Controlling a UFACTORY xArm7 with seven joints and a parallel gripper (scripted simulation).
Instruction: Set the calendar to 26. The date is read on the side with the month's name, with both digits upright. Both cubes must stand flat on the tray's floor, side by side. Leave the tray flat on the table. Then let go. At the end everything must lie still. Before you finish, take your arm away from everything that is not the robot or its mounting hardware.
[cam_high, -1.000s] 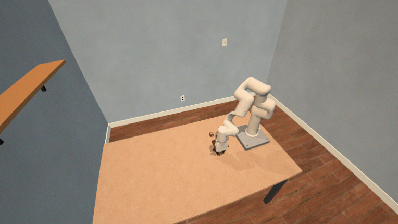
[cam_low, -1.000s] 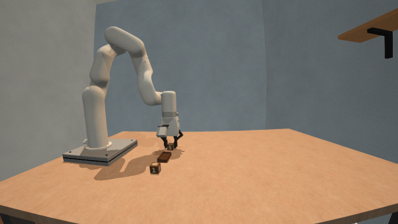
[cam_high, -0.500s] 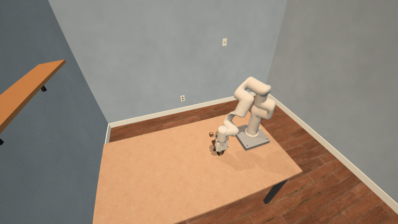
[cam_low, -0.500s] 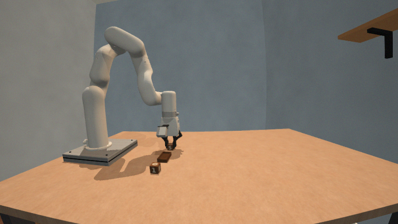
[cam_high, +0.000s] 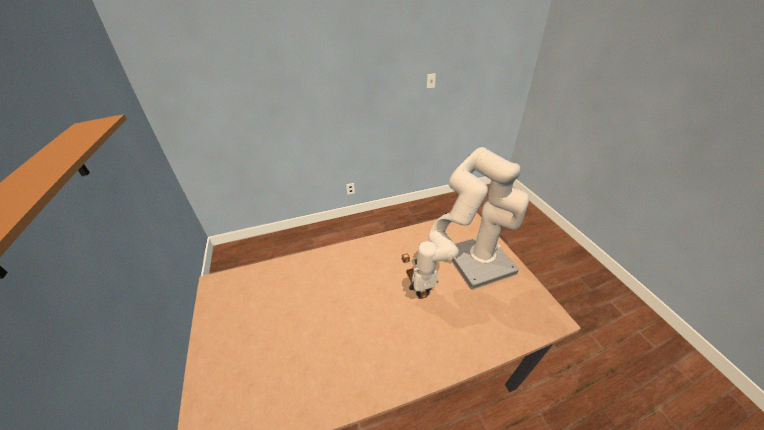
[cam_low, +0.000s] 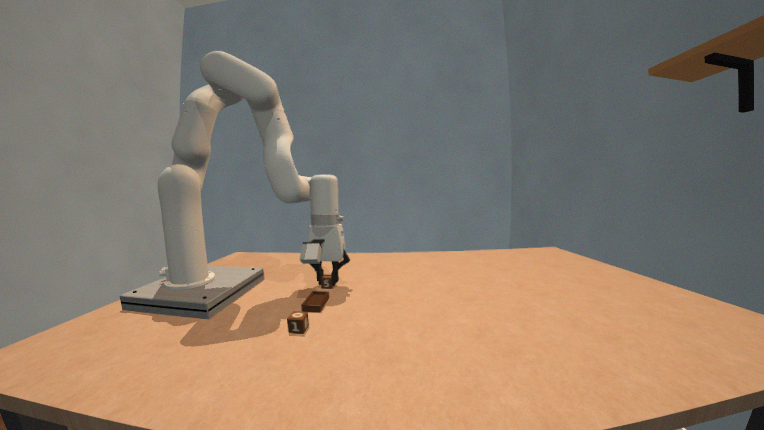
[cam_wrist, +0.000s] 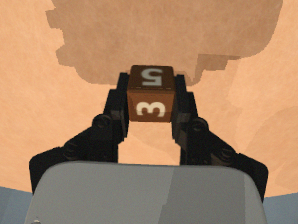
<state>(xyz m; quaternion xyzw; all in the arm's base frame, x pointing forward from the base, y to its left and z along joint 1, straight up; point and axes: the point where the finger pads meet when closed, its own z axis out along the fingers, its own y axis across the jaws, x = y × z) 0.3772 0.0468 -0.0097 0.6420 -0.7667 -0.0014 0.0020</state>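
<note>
Now: hand 20 mm past the brown tray, 110 mm to the left of it and 20 mm above it. Round my hand: brown cube: 40 mm behind, 220 mm to the right, 10 mm below.
</note>
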